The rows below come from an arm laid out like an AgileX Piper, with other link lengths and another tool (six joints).
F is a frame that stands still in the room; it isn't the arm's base.
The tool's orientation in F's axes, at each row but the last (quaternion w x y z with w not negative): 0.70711, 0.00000, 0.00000, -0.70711; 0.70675, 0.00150, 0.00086, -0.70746; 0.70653, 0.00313, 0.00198, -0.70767; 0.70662, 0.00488, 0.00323, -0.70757; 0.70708, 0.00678, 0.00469, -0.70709; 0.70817, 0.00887, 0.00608, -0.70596; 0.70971, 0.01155, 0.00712, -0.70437; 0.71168, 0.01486, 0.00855, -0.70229; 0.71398, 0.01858, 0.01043, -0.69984
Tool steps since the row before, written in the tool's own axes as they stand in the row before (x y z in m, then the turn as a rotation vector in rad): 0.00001, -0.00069, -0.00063, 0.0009, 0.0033, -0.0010; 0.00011, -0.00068, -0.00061, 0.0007, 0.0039, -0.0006; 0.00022, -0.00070, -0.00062, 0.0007, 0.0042, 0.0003; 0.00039, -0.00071, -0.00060, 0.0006, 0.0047, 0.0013; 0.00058, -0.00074, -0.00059, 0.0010, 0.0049, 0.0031; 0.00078, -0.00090, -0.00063, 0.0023, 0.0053, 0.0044; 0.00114, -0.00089, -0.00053, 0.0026, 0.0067, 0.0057; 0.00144, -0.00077, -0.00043, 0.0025, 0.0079, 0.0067; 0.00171, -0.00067, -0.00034, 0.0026, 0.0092, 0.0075
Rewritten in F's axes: -0.00069, -0.00001, -0.00063, 0.0033, -0.0009, -0.0010; -0.00068, -0.00011, -0.00061, 0.0039, -0.0007, -0.0006; -0.00070, -0.00021, -0.00062, 0.0042, -0.0007, 0.0003; -0.00071, -0.00038, -0.00061, 0.0047, -0.0006, 0.0013; -0.00074, -0.00057, -0.00060, 0.0049, -0.0011, 0.0031; -0.00090, -0.00077, -0.00065, 0.0053, -0.0024, 0.0044; -0.00088, -0.00113, -0.00057, 0.0067, -0.0027, 0.0057; -0.00075, -0.00143, -0.00048, 0.0079, -0.0026, 0.0067; -0.00063, -0.00171, -0.00042, 0.0092, -0.0027, 0.0075
